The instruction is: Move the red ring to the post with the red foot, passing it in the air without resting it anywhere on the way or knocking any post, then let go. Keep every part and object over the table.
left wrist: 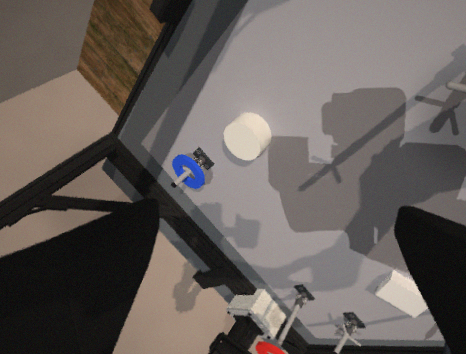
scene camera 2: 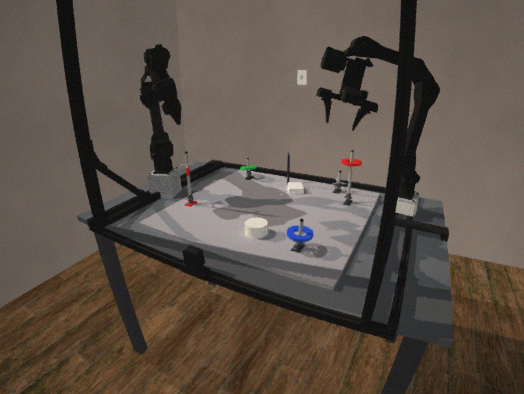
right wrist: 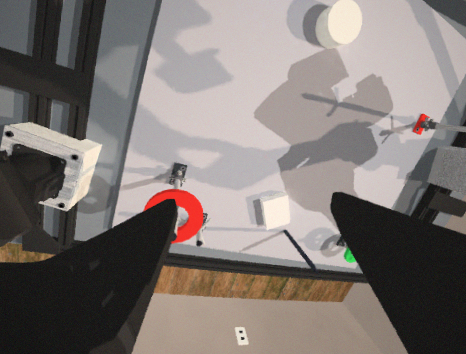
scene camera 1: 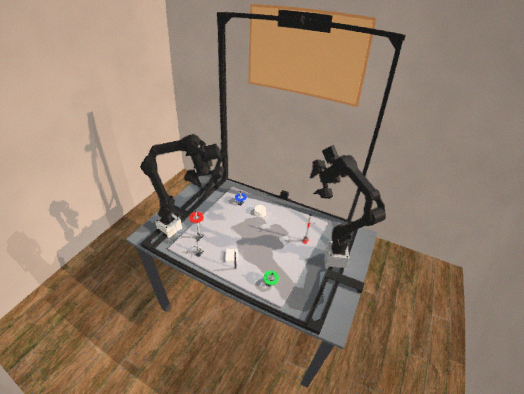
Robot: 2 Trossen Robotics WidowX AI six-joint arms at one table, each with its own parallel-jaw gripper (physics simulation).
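Observation:
The red ring sits high on a tall post with a dark foot, at the left of scene camera 1. The post with the red foot stands upright with a red band and no ring, on the other side of the table. My right gripper is open and empty, pointing down above the red ring's height and apart from it. My left gripper is open and empty, high above the table near the red-footed post's side.
A blue ring and a green ring sit on short posts. A bare short post stands near the red ring's post. A white cylinder, a white block and a dark upright rod also stand there.

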